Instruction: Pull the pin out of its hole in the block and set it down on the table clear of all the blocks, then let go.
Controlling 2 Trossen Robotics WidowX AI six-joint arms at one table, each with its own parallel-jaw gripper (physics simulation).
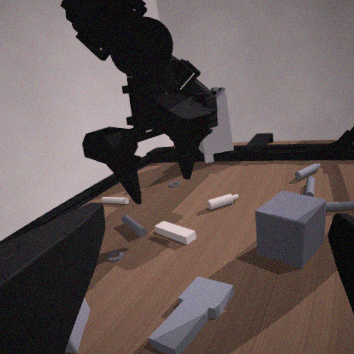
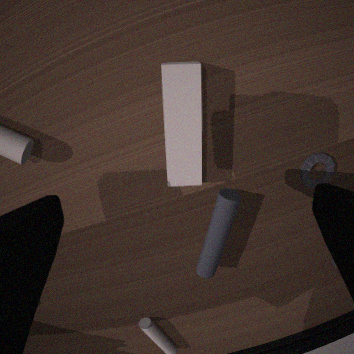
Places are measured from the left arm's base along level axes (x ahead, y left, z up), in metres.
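Pixels of known places: left gripper, between the fingertips: [image 1: 223, 222]; right gripper, between the fingertips: [image 1: 163, 189] [image 2: 189, 203].
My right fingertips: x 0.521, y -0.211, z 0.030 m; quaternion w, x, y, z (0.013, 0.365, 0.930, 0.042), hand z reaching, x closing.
Note:
Ahead of a thing's pixels: the offset from my right fingertips to its top centre. "spot": to the spot under its first point.
The pin, a white square-sided bar @(0.058 m down, 0.005 m back, 0.004 m right) [image 1: 175, 232] [image 2: 183, 125], lies flat on the table, out of any hole. My right gripper [image 1: 163, 189] [image 2: 189, 203] is open and empty, above the table, with its fingers wide apart on either side of the bar's near end and a grey cylinder @(0.056 m down, 0.031 m ahead, 0.064 m left) [image 1: 134, 225] [image 2: 218, 234]. My left gripper [image 1: 223, 222] is open and empty. Beyond its fingers, a blue-grey cube-shaped block @(0.010 m down, 0.080 m back, 0.152 m right) [image 1: 290, 230] stands apart from the bar; no hole shows on its visible faces. A stepped blue-grey block @(0.056 m down, 0.174 m back, 0.028 m right) [image 1: 195, 315] lies nearer, also apart from the bar.
A white peg @(0.054 m down, 0.075 m ahead, 0.083 m right) [image 1: 223, 201] [image 2: 12, 145], a small white cylinder @(0.058 m down, 0.153 m ahead, 0.125 m left) [image 1: 115, 200] [image 2: 159, 337] and a grey ring @(0.068 m down, 0.044 m back, 0.078 m left) [image 1: 116, 256] [image 2: 327, 159] lie around the bar. Grey cylinders @(0.054 m down, 0.153 m ahead, 0.268 m right) [image 1: 307, 171] lie behind the cube. Part of a pale piece @(spot: 0.061 m down, 0.186 m back, 0.082 m left) [image 1: 80, 325] shows beside the left finger.

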